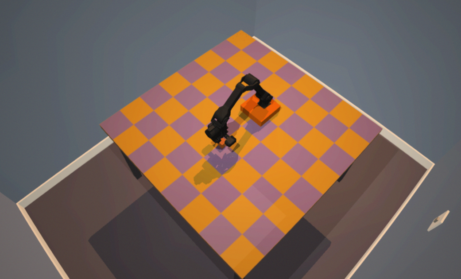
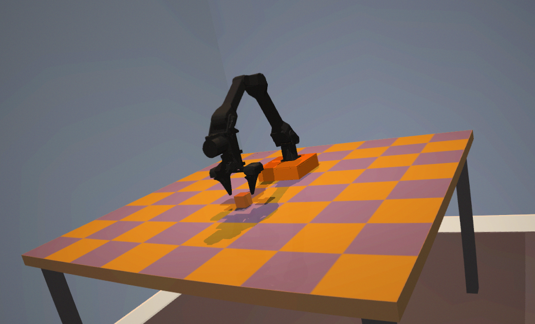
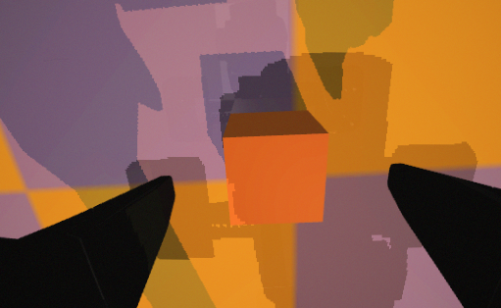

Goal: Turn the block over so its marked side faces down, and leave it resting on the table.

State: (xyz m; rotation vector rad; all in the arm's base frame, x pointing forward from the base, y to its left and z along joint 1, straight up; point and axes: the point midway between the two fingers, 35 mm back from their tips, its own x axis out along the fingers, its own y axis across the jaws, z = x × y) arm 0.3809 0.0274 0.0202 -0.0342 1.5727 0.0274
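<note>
My gripper tip is 1 cm past the small orange block and 2 cm above it.
</note>
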